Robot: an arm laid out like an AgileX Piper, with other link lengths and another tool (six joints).
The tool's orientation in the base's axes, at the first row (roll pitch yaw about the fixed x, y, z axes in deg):
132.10 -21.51 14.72
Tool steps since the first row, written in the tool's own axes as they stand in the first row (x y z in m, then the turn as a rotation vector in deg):
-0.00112 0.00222 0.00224 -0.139 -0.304 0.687
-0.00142 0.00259 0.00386 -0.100 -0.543 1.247
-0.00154 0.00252 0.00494 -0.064 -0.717 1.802
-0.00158 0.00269 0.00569 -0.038 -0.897 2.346
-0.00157 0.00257 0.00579 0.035 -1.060 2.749
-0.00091 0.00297 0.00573 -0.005 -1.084 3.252
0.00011 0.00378 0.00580 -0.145 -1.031 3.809
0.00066 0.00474 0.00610 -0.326 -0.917 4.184
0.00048 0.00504 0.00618 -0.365 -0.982 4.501
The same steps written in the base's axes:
-0.00026 -0.00333 -0.00028 0.196 -0.265 -0.689
0.00013 -0.00472 -0.00114 0.492 -0.451 -1.189
0.00049 -0.00541 -0.00191 0.777 -0.681 -1.642
0.00075 -0.00603 -0.00227 1.049 -0.902 -2.096
0.00082 -0.00601 -0.00241 1.302 -1.032 -2.434
0.00135 -0.00610 -0.00186 1.482 -1.354 -2.779
0.00222 -0.00649 -0.00097 1.589 -1.790 -3.141
0.00275 -0.00724 -0.00029 1.575 -2.160 -3.362
0.00260 -0.00755 -0.00020 1.681 -2.331 -3.619

